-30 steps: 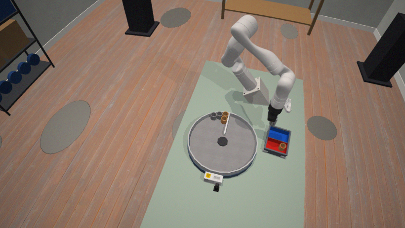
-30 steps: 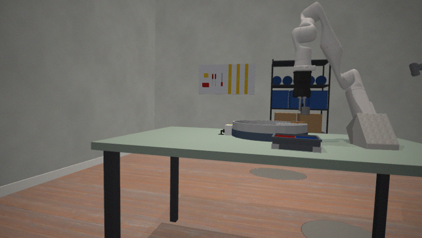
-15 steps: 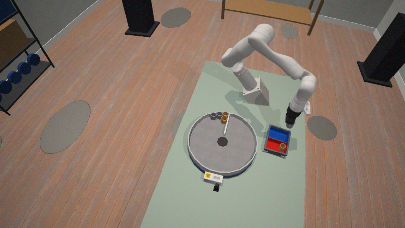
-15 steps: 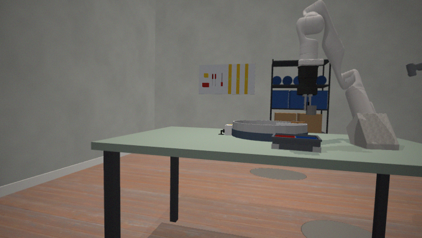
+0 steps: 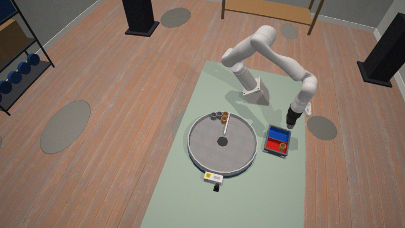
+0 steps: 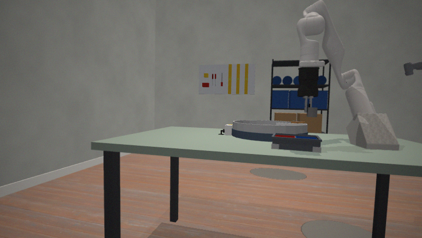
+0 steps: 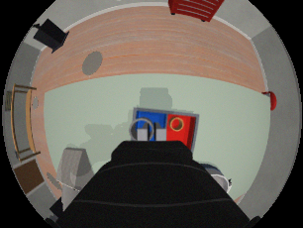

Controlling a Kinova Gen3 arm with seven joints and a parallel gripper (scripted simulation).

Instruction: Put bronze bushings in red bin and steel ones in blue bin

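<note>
My hand is 15 cm above the two-part bin, 4 cm to the left of it and 4 cm short of it. From my hand the other things lie so: grey turntable: 39 cm to the right, 13 cm ahead, 12 cm below.
</note>
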